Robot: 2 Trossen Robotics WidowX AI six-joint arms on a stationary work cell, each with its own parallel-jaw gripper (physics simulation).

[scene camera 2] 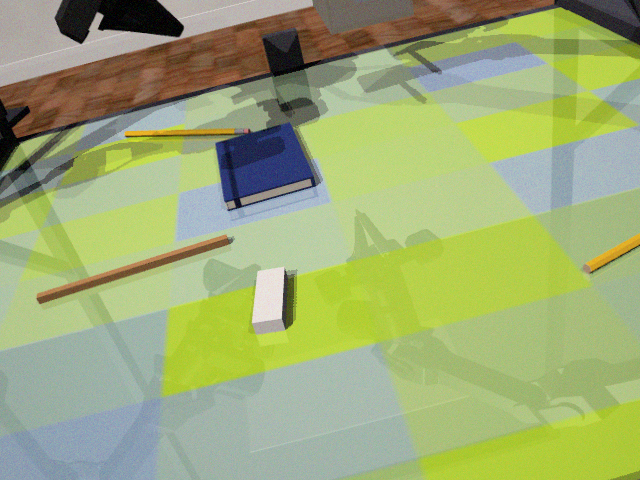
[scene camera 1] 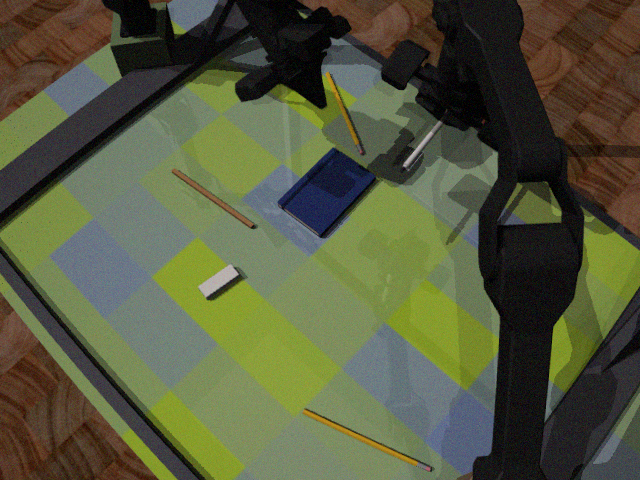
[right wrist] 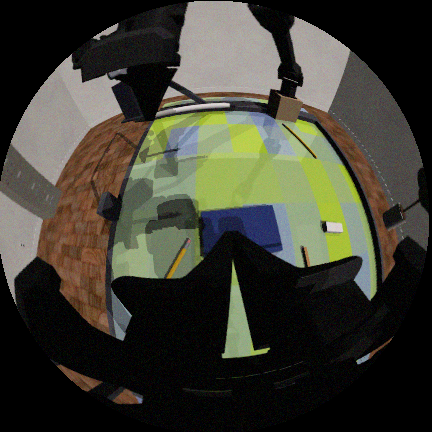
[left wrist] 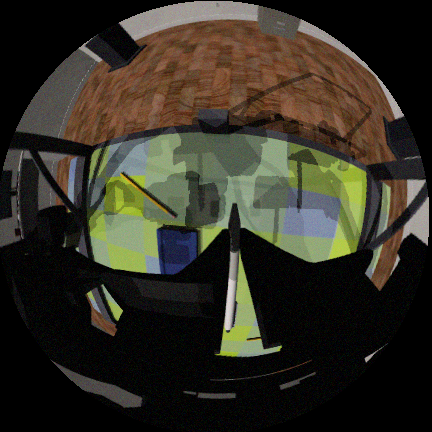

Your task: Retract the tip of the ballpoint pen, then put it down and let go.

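Pixels of known places: left gripper, fingertip midpoint: (scene camera 1: pixel 443 120) (right wrist: pixel 150 118) (left wrist: pixel 233 233); right gripper, fingertip midpoint: (scene camera 2: pixel 182 32) (scene camera 1: pixel 323 107) (right wrist: pixel 230 236); left arm's base, origin of the base link: (right wrist: pixel 286 94); right arm's base, origin of the base link: (scene camera 1: pixel 138 23) (left wrist: pixel 60 233).
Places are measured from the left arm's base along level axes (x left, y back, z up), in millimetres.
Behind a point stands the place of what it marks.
My left gripper (scene camera 1: pixel 444 121) {x -392, y -360, z 67 mm} (left wrist: pixel 233 233) {x -392, y -360, z 67 mm} is shut on a white ballpoint pen (scene camera 1: pixel 420 147) {x -327, y -355, z 73 mm} (left wrist: pixel 231 282) {x -356, y -357, z 73 mm} (right wrist: pixel 193 108) {x -334, y -360, z 69 mm} and holds it in the air above the table's far right part, slanting down to the left in scene camera 1. In the left wrist view the pen runs up between the fingers with its dark end past the fingertips. My right gripper (scene camera 1: pixel 318 97) {x -311, y -512, z 45 mm} (right wrist: pixel 230 236) {x -311, y -512, z 45 mm} is shut and empty, hanging above the far middle of the table, apart from the pen.
A blue notebook (scene camera 1: pixel 327 190) {x -272, y -469, z -92 mm} (scene camera 2: pixel 263 164) {x -257, y -470, z -92 mm} (left wrist: pixel 177 250) {x -301, y -467, z -92 mm} (right wrist: pixel 241 223) {x -273, y -458, z -92 mm} lies mid-table. A yellow pencil (scene camera 1: pixel 345 113) {x -416, y -549, z -97 mm} (scene camera 2: pixel 187 132) {x -414, y -551, z -99 mm} lies behind it, another (scene camera 1: pixel 367 440) {x -10, y -177, z -97 mm} at the front. A brown stick (scene camera 1: pixel 213 198) {x -145, y -600, z -97 mm} (scene camera 2: pixel 151 262) {x -142, y -588, z -98 mm} and a white eraser (scene camera 1: pixel 218 281) {x -46, y -490, z -92 mm} (scene camera 2: pixel 270 300) {x -39, y -491, z -92 mm} lie to the left.
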